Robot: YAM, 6 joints.
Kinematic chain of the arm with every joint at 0, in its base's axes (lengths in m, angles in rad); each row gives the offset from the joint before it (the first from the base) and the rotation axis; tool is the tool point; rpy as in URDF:
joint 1: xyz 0 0 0.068 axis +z
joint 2: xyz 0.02 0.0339 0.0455 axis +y
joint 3: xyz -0.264 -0.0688 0 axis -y
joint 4: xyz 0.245 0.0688 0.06 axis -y
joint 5: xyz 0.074 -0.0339 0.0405 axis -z
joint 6: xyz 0.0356 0 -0.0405 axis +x
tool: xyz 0 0 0 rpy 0 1.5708 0
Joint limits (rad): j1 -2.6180..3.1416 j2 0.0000..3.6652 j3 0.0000..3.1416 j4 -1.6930..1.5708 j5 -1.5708..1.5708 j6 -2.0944..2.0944
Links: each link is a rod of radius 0.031 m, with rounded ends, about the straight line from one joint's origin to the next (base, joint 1, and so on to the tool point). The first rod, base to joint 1, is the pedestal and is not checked.
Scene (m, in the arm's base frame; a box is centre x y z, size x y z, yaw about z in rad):
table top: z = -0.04
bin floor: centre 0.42 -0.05 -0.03 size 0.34 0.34 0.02 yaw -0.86
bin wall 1: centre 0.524 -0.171 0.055 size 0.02 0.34 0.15 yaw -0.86
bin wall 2: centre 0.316 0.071 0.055 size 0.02 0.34 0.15 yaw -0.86
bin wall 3: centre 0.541 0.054 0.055 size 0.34 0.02 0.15 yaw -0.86
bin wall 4: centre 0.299 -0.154 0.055 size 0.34 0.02 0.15 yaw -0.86
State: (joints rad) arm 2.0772 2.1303 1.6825 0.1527 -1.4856 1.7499
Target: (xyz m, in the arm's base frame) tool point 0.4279 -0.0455 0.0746
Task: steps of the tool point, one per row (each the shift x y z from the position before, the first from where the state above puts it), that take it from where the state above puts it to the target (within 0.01 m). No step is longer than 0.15 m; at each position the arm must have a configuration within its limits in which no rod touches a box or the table.
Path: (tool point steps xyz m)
1: 0.1244 0.0519 -0.0026
2: 0.1324 0.0148 -0.0028
3: 0.1295 -0.0225 -0.0028
4: 0.1163 -0.0572 -0.0029
5: 0.0944 -0.0862 -0.0029
6: 0.0654 -0.1076 -0.0029
7: 0.0322 -0.1197 -0.0030
8: -0.0026 -0.1221 -0.0031
9: 0.0082 -0.0016 -0.0834
10: -0.0082 0.0016 -0.0818

